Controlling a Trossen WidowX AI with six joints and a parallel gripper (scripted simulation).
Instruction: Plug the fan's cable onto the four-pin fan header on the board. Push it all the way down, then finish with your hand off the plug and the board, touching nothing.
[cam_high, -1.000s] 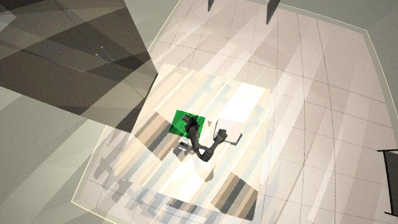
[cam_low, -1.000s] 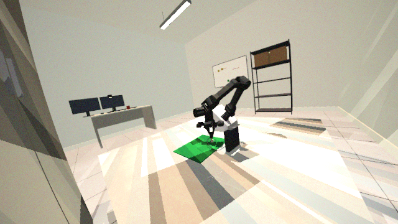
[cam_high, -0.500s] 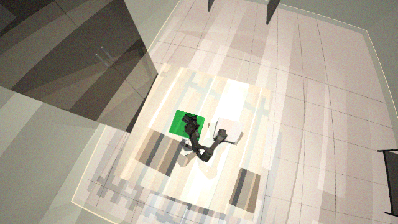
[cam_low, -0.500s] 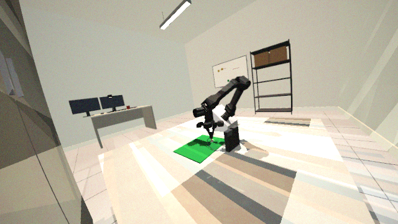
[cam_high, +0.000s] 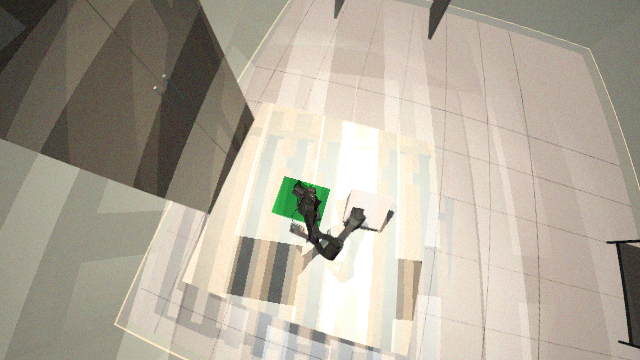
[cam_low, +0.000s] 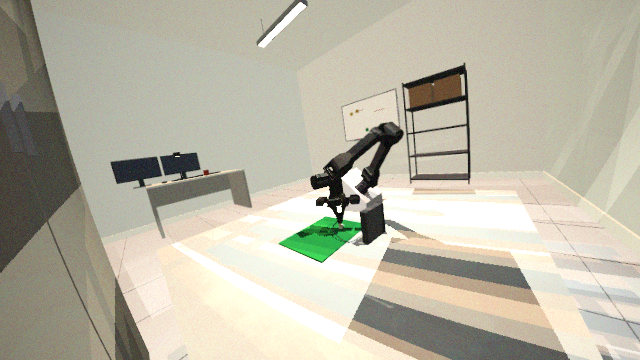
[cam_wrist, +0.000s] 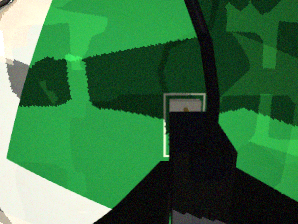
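The four-pin fan header is 4 cm below my gripper tip and 1 cm ahead of it. The rest, counted from my gripper tip: fan (16 cm to the left, 3 cm ahead, 2 cm above); then fan plug (1 cm ahead, 1 cm above); then green board (8 cm ahead, 5 cm below, 4 cm to the right).
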